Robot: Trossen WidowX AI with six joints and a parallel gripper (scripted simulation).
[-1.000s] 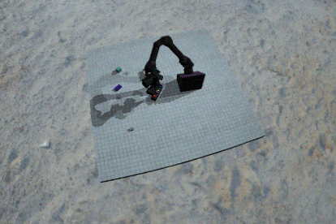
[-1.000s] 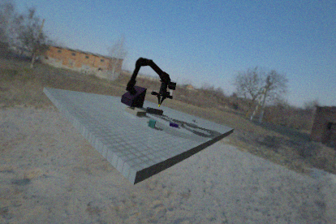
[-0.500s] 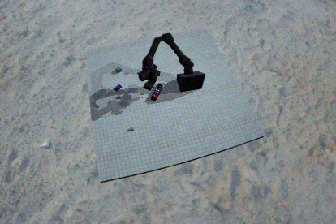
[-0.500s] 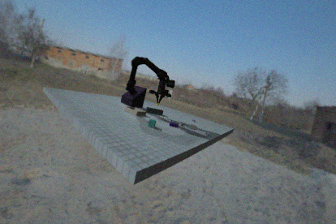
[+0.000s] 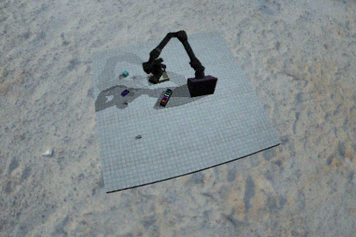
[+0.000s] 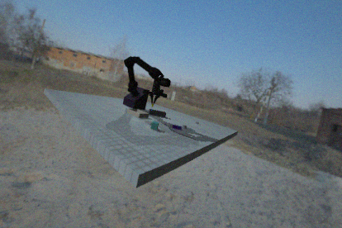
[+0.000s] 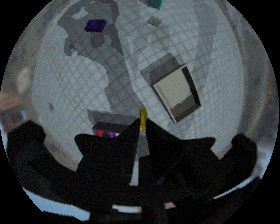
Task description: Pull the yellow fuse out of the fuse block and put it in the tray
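Right now the tray is 10 cm to the right of my gripper tip, 9 cm below it and 4 cm behind it. The rest, counted from my gripper tip: purple block (27 cm ahead, 9 cm below, 5 cm to the right); teal cube (23 cm to the right, 22 cm ahead, 8 cm below); yellow fuse (1 cm below).
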